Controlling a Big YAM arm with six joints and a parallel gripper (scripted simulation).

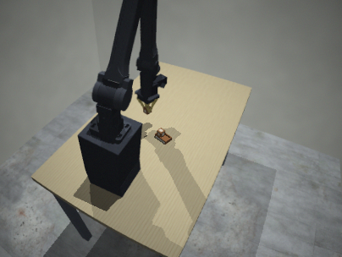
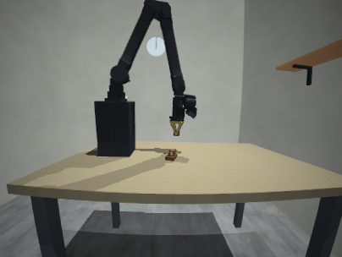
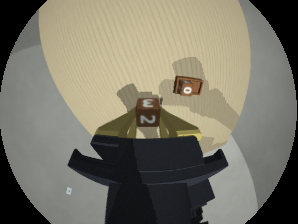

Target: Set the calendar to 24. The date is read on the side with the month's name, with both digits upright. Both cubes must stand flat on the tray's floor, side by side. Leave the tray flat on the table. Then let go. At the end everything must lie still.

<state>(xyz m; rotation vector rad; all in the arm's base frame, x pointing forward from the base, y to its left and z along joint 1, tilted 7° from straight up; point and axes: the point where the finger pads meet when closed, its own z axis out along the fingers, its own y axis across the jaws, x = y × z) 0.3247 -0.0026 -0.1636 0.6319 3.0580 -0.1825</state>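
The brown tray is 11 cm below my hand, 10 cm to the right of it and 4 cm behind it. Round my hand: brown digit cube (right at my hand).
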